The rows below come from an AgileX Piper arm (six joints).
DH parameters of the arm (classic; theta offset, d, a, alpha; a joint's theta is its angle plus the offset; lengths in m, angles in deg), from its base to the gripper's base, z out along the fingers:
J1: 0 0.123 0 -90
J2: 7.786 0 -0.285 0
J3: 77.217 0 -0.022 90
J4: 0 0.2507 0 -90
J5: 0 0 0 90
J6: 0 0.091 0 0
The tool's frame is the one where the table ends.
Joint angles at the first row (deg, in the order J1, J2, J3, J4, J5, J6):
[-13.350, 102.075, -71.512, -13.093, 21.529, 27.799]
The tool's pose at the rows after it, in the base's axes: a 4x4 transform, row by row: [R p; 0 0 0 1], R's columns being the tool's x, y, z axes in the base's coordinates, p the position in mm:
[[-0.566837, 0.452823, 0.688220, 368.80], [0.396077, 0.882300, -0.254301, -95.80], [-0.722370, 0.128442, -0.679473, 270.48], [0, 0, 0, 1]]
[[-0.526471, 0.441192, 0.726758, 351.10], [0.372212, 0.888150, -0.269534, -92.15], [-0.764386, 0.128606, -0.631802, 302.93], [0, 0, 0, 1]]
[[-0.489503, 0.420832, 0.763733, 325.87], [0.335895, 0.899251, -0.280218, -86.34], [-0.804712, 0.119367, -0.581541, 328.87], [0, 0, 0, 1]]
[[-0.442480, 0.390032, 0.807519, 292.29], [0.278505, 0.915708, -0.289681, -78.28], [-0.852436, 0.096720, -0.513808, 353.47], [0, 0, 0, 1]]
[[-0.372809, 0.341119, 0.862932, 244.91], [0.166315, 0.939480, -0.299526, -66.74], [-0.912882, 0.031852, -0.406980, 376.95], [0, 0, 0, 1]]
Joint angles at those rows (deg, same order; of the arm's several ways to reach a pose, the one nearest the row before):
[-13.350, 96.836, -71.512, -12.976, 23.217, 26.760]
[-13.349, 91.317, -71.239, -12.977, 24.873, 25.794]
[-13.350, 84.861, -68.941, -12.976, 25.397, 24.162]
[-13.348, 76.839, -65.342, -12.979, 25.141, 21.550]
[-13.349, 65.901, -59.867, -13.284, 23.653, 16.566]

